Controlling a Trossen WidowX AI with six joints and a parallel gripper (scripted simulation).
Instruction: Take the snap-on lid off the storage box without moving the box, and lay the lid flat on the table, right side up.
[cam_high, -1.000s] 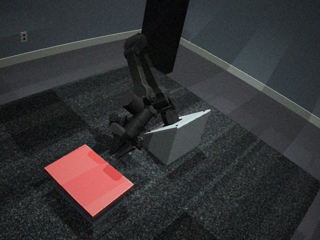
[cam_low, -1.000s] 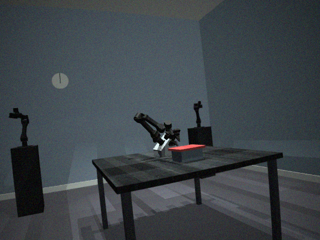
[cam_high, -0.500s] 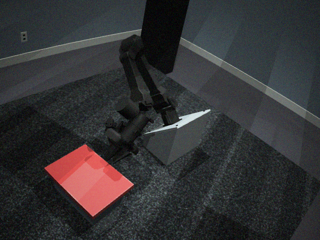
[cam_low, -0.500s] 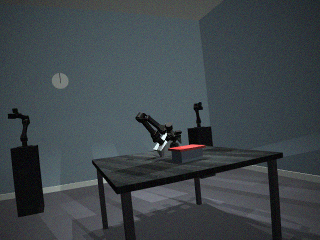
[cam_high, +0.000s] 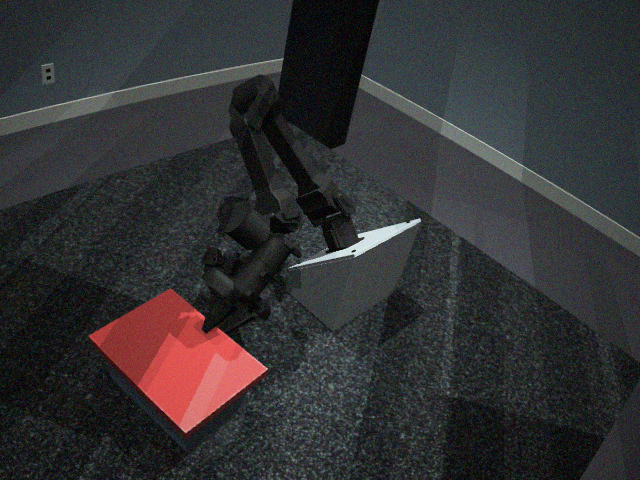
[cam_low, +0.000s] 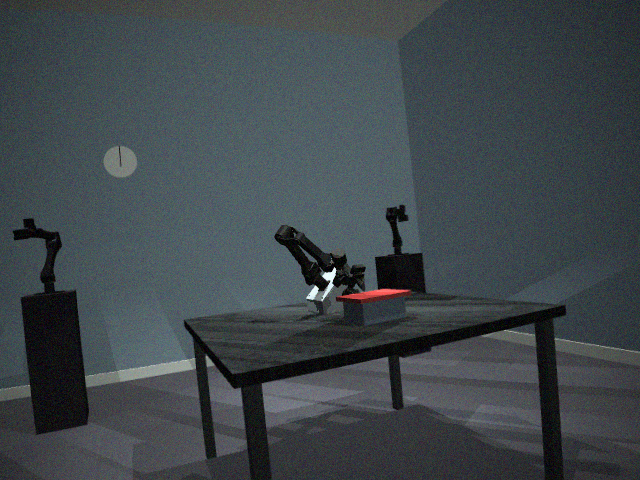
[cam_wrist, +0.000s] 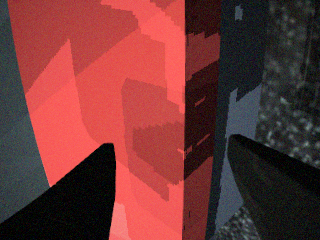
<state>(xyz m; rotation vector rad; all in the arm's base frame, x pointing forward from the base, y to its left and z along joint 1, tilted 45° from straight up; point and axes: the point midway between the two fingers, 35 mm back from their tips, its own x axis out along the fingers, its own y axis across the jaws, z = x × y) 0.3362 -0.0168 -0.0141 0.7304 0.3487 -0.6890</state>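
My gripper tip is now 80 mm short of the red lid. From my gripper tip the other things lie so: storage box: 80 mm ahead, 40 mm below.
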